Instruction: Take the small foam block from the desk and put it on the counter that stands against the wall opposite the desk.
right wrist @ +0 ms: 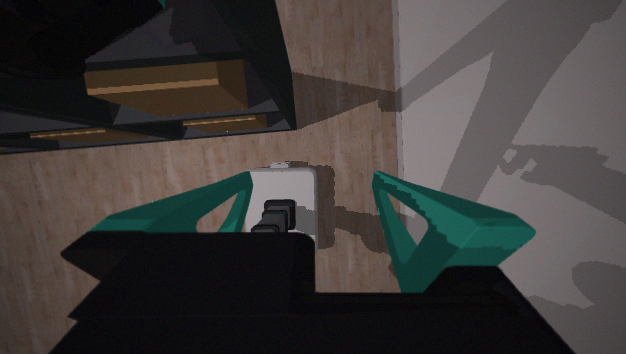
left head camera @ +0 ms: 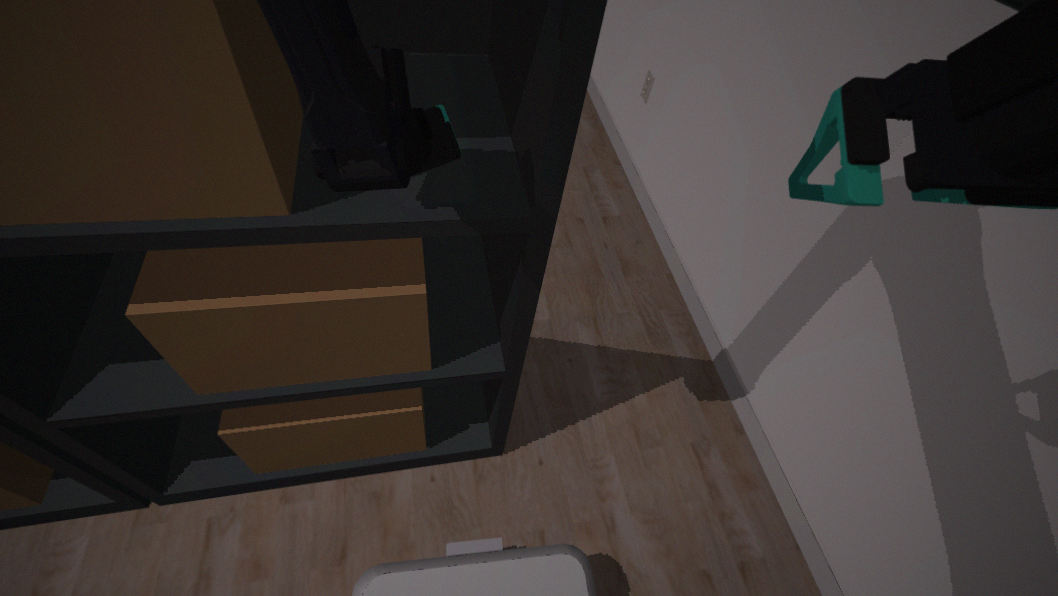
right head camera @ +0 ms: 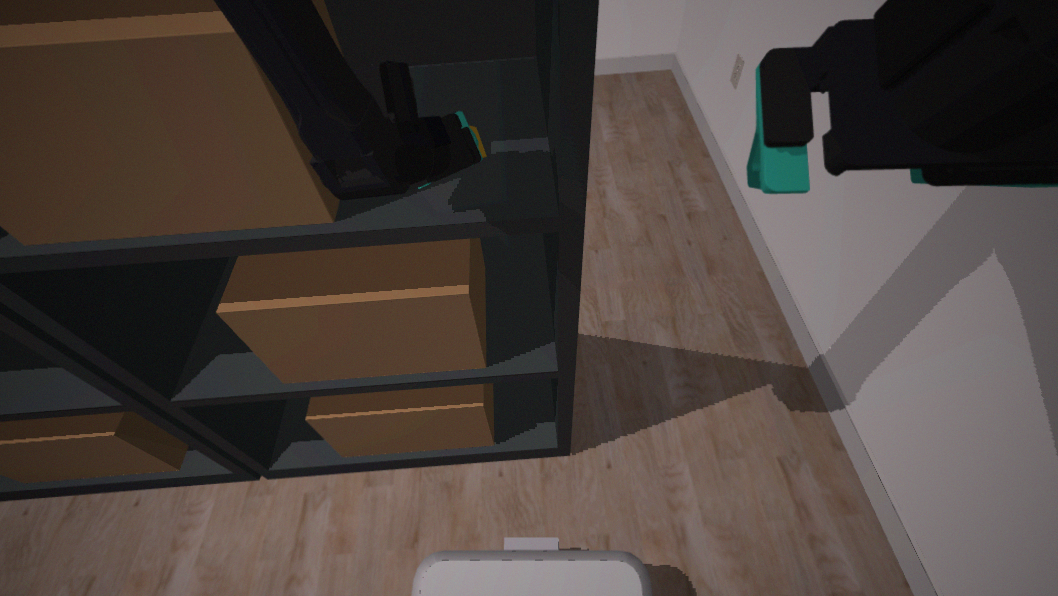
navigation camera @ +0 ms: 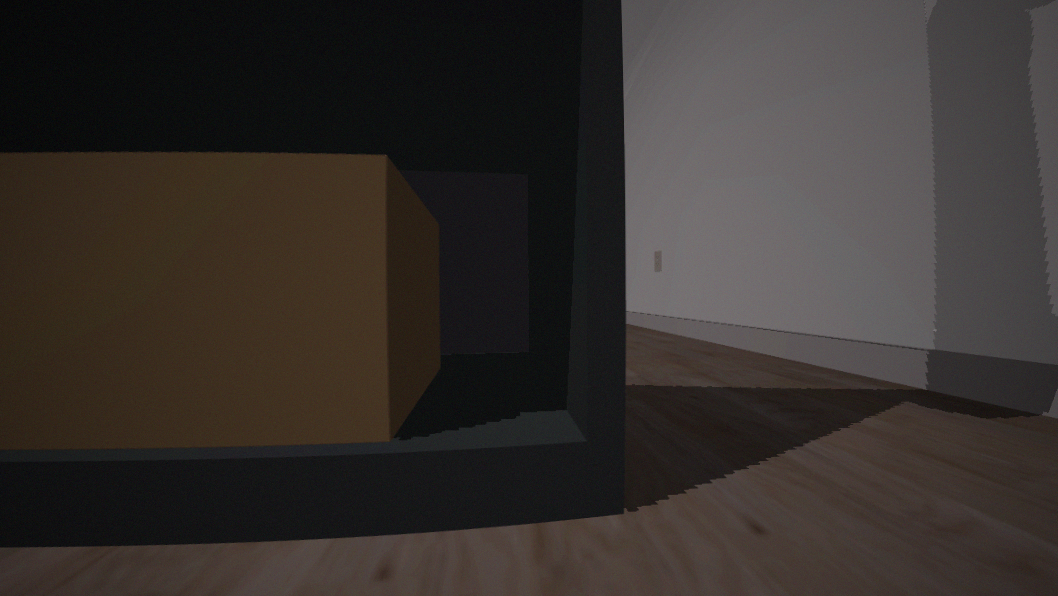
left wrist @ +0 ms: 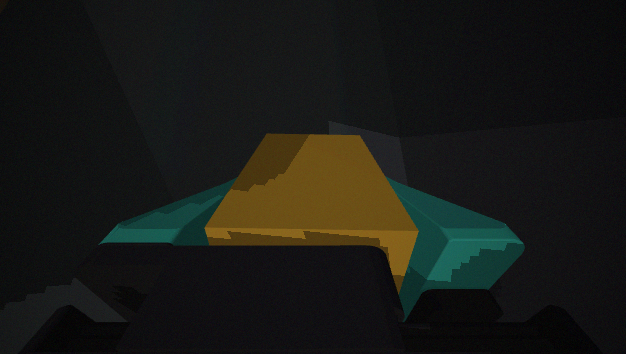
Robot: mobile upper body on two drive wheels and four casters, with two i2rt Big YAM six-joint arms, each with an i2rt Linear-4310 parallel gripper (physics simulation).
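Frame: origin at the left arm's base, x down, y back, z left, level; metres.
Seen in the pictures: left gripper, fingertip midpoint: (right head camera: pixel 457 146) (left wrist: pixel 312 176); right gripper, fingertip midpoint: (right wrist: pixel 312 177) (left head camera: pixel 852 189) (right head camera: pixel 830 174).
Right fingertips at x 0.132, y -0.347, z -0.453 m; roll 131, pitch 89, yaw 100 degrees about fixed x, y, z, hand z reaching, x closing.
A point is followed by its place in that frame.
My left gripper (left head camera: pixel 433 144) @[x 0.366, y -0.716, z -0.148 m] (right head camera: pixel 451 151) @[x 0.366, y -0.716, z -0.148 m] reaches into the upper right compartment of a dark shelf unit (left head camera: pixel 259 230) @[x 0.424, y -0.595, z 0.067 m] (right head camera: pixel 259 244) @[x 0.431, y -0.590, z 0.139 m] (right wrist: pixel 280 90) @[x 0.706, y -0.648, z -0.330 m] (navigation camera: pixel 604 259) @[x 1.163, y -0.622, z -0.311 m]. It is shut on the small yellow foam block (right head camera: pixel 479 142) @[x 0.364, y -0.722, z -0.180 m] (left wrist: pixel 320 185) @[x 0.325, y -0.696, z -0.133 m], which sits between the teal fingers and sticks out past them. Dark shelf surfaces lie around it in the left wrist view; whether the block touches one I cannot tell. My right gripper (left head camera: pixel 897 193) (right head camera: pixel 858 181) @[x 0.132, y -0.347, z -0.453 m] (right wrist: pixel 312 177) @[x 0.132, y -0.347, z -0.453 m] is open and empty, held high near the white wall. The desk and the counter do not show as such.
A large brown box (left head camera: pixel 125 111) @[x 0.267, y -0.609, z 0.151 m] (right head camera: pixel 133 140) @[x 0.264, y -0.605, z 0.215 m] stands left of my left gripper on the same shelf. More boxes (left head camera: pixel 310 336) @[x 0.707, y -0.615, z 0.067 m] (right head camera: pixel 370 336) @[x 0.718, y -0.615, z 0.069 m] (right wrist: pixel 175 95) @[x 0.661, y -0.616, z 0.055 m] (navigation camera: pixel 192 296) stand below. The white wall (left head camera: pixel 703 111) @[x 0.843, y -1.609, z -1.092 m] (navigation camera: pixel 777 185) @[x 0.835, y -1.296, z -1.115 m] is at the right. The white base (left head camera: pixel 473 577) @[x 1.149, y -0.272, z -0.217 m] (right head camera: pixel 533 581) @[x 1.150, y -0.258, z -0.232 m] (right wrist: pixel 285 185) @[x 1.150, y -0.202, z -0.266 m] is near the shelf.
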